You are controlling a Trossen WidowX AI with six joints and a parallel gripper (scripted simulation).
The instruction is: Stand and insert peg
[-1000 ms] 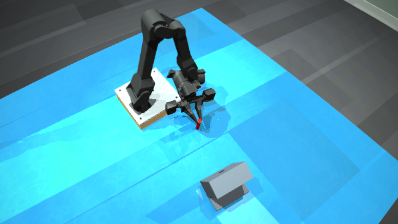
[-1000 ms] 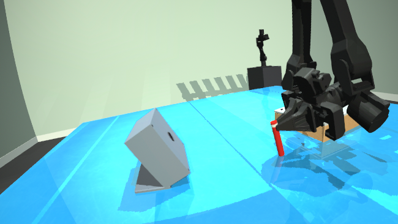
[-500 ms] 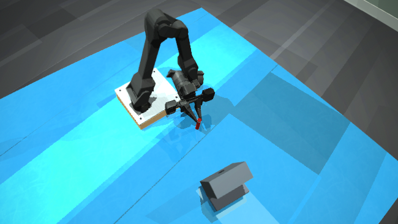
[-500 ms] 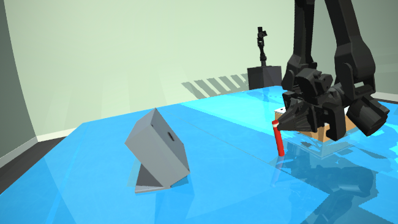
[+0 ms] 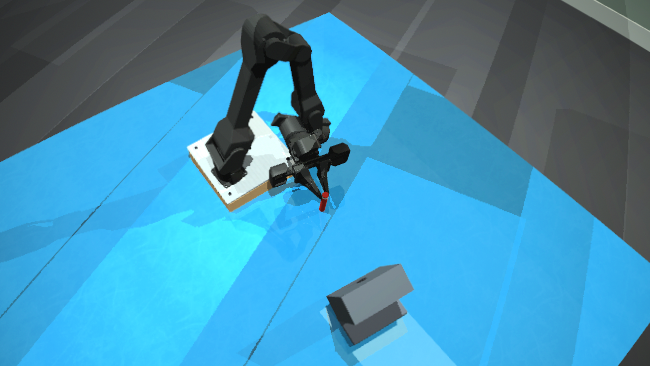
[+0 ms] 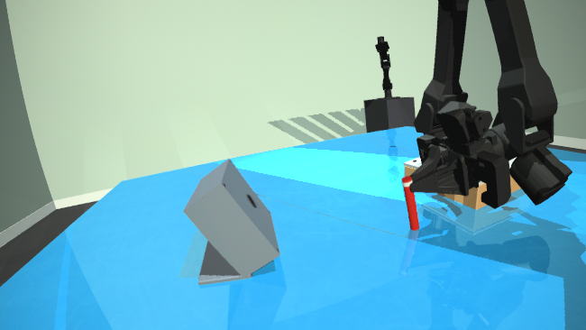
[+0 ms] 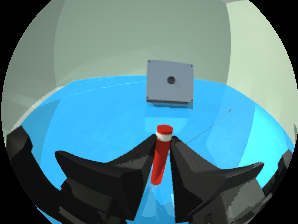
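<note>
My gripper tip is 1 cm above the red peg. From my gripper tip the other things lie so: grey sloped panel: 22 cm ahead, 8 cm to the right.
</note>
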